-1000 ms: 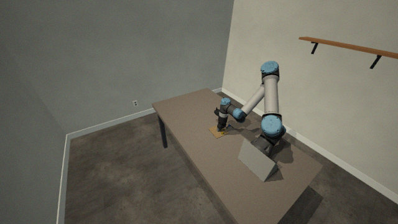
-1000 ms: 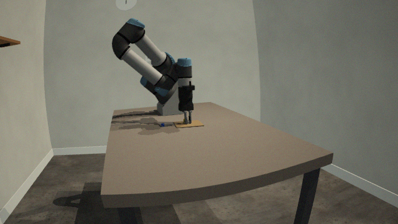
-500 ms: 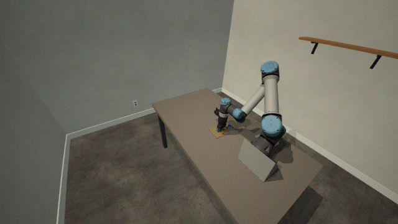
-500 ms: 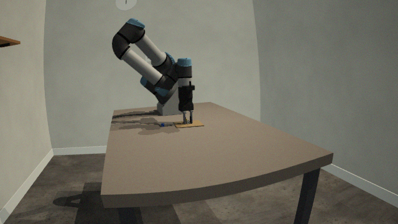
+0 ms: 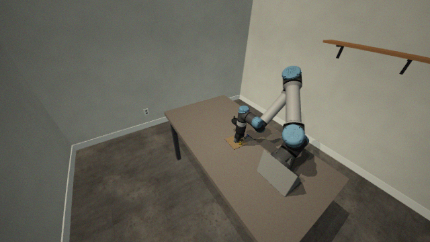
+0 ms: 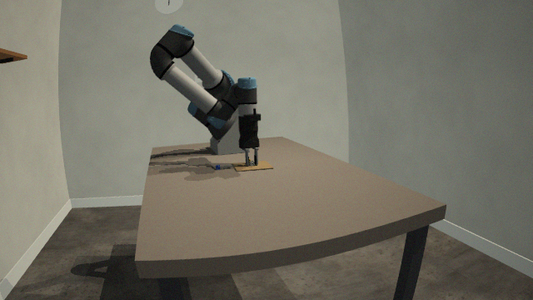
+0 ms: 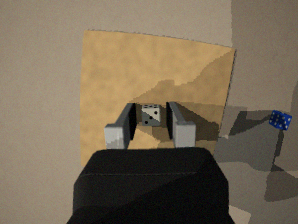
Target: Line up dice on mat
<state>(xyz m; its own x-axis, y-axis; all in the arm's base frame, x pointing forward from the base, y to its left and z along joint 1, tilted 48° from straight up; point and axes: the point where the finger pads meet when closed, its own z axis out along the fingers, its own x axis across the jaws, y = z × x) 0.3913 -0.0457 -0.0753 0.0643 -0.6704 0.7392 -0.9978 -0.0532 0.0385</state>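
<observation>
The white die lies 1 cm below my hand. The rest, counted from my hand: yellow die: 5 cm behind, 1 cm below; tan mat: 2 cm below; blue die: 14 cm to the right, 2 cm below.
</observation>
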